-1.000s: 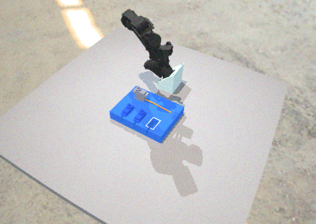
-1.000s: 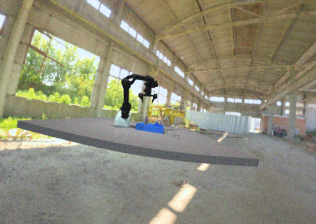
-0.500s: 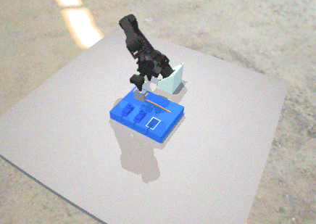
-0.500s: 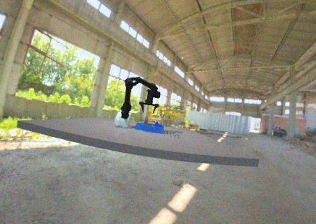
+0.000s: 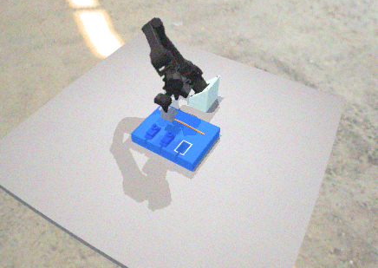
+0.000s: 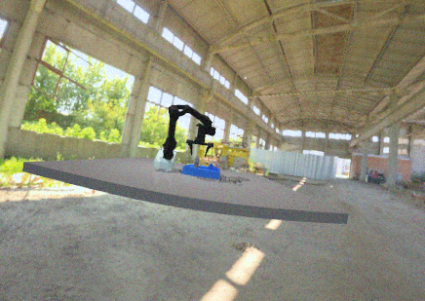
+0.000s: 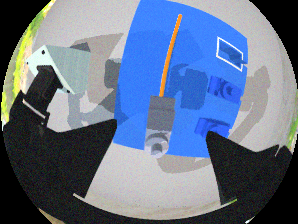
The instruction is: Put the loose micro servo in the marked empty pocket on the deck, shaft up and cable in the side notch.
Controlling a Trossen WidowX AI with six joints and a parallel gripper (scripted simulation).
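My gripper tip is 10 cm above the deck and 6 cm to the right of it.
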